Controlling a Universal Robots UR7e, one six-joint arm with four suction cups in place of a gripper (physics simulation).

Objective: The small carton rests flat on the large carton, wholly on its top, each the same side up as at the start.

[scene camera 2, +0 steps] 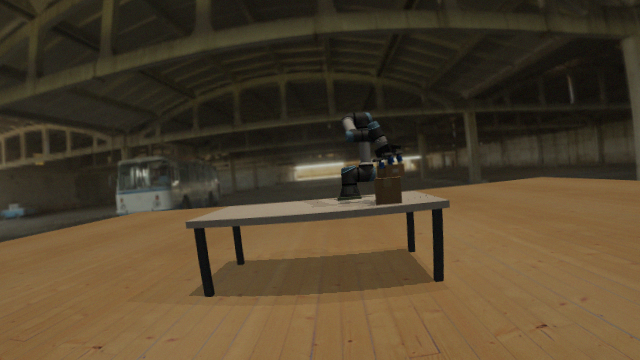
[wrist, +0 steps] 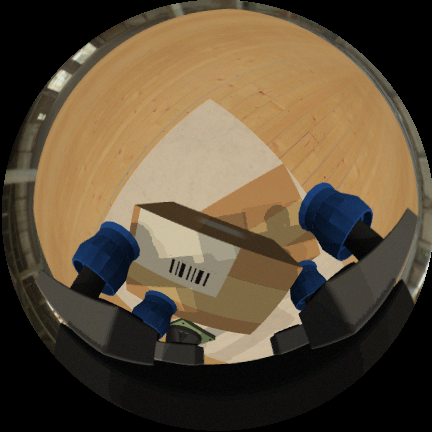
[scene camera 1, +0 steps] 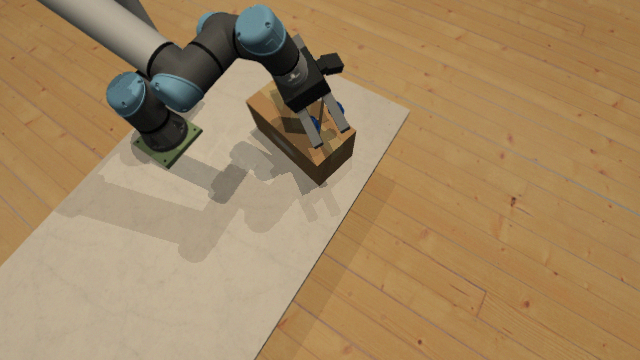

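Pixels of known places: end effector, tool point: (scene camera 2: 392, 164) (wrist: 223, 267); arm's base, origin of the base link: (scene camera 2: 350, 196) (wrist: 183, 333) (scene camera 1: 167, 133).
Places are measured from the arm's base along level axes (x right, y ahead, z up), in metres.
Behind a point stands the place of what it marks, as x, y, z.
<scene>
The small carton (wrist: 189, 257) @[-0.366, 0.386, 0.213] (scene camera 2: 390, 170) @[-0.336, 0.437, 0.179], with a white barcode label on top, is at the two lower cups of my suction gripper (wrist: 225, 261) @[-0.348, 0.404, 0.215] (scene camera 1: 324, 121) (scene camera 2: 389, 159). The gripper is tilted and the suction holds the carton. The carton is over the top of the large brown carton (scene camera 1: 263, 107) @[-0.262, 0.269, 0.137] (scene camera 2: 388, 191) @[-0.316, 0.521, 0.059] (wrist: 257, 193) @[-0.373, 0.469, 0.137], low on it. I cannot tell whether it rests flat on that top. In scene camera 1 the tool hides most of the small carton.
The large carton stands near the far right edge of the pale table (scene camera 1: 133, 268) @[0.335, 0.305, -0.016] (scene camera 2: 291, 210) @[0.289, 0.532, -0.016] (wrist: 193, 160) @[-0.515, 0.412, -0.016]. The arm's green base plate (scene camera 1: 167, 154) @[0.045, 0.075, 0.004] (wrist: 197, 328) @[-0.021, 0.089, -0.003] is bolted to the table left of the cartons. Wooden floor lies around the table.
</scene>
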